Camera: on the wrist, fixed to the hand. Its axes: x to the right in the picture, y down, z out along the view.
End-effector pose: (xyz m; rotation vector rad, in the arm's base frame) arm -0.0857 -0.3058 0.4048 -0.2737 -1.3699 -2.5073
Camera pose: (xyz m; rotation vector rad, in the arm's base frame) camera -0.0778 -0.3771 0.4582 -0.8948 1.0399 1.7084
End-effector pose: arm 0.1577 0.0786 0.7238 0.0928 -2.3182 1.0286
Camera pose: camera 0.1342 0.1605 0.6968 1.4261 -1.2681 0.2466
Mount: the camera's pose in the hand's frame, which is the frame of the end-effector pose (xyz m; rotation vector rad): 0.0184 0.0817 -0.0313 0.0963 0.2365 -1.5604
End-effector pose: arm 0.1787 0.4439 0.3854 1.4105 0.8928 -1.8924
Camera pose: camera 0.2564 0.4197 0.3483 -0.5898 -1.5883 1.7489
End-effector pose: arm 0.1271 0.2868 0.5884 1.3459 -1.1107 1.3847
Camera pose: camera 0.0403 0.3004 0.6047 1.4447 0.3013 0.3527
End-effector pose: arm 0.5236 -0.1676 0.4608 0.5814 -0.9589 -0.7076
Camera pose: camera 0.5809 -0.1252 0.5147 1.4724 -0.1398 -1.8974
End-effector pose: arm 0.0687 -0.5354 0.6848 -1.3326 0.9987 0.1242
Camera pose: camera 0.0143 -0.5460 0.6147 -1.7102 -0.0713 -1.2491
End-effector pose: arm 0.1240 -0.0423 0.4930 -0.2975 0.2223 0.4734
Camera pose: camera 0.0965 0.0243 0.4400 -0.3465 0.1822 -1.1165
